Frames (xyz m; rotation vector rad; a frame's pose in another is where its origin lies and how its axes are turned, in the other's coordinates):
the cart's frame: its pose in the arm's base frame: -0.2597 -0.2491 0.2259 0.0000 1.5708 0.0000
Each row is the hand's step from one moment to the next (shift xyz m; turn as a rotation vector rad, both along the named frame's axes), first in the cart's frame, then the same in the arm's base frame.
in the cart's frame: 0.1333 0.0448 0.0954 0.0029 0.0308 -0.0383
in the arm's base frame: 0.0954 0.0448 -0.1333 -0.0383 0.0308 -0.0029
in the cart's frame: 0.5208 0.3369 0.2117 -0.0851 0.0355 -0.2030
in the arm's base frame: 0.2117 0.3369 -0.5208 -0.2030 0.0355 0.0851
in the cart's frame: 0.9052 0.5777 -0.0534 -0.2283 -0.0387 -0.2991
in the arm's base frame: -0.0534 0.5777 -0.9052 -0.2991 -0.0387 0.2283
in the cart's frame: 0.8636 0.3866 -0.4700 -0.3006 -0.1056 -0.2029
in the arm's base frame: -0.4700 0.3866 -0.8636 -0.2029 -0.1056 0.3006
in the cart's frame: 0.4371 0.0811 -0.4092 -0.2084 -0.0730 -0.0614
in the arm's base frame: -0.4092 0.0811 -0.4371 -0.0614 -0.0730 0.2084
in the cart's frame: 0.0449 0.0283 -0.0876 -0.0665 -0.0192 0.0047
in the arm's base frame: -0.0876 0.0283 -0.0449 0.0047 -0.0192 0.0665
